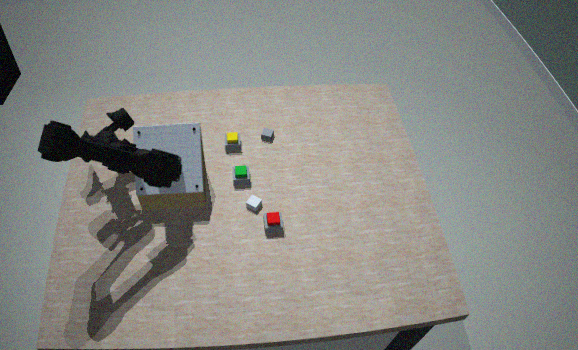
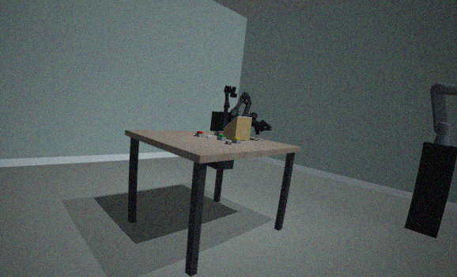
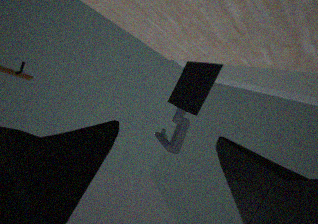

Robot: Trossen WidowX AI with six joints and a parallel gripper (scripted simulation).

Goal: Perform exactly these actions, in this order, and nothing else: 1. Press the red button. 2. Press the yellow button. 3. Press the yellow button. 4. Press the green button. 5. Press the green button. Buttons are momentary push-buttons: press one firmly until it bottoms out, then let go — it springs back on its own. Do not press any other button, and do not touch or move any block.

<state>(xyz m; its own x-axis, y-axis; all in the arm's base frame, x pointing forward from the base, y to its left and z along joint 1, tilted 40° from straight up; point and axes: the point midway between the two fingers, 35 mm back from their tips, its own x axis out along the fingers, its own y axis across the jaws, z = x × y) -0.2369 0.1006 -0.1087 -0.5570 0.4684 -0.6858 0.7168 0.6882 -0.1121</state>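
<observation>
Now: gripper tip 54 cm short of the red button, 27 cm to the left of it and 8 cm above it. Also, from my gripper tip: green button (45 cm ahead, 11 cm to the right, 9 cm below).
</observation>
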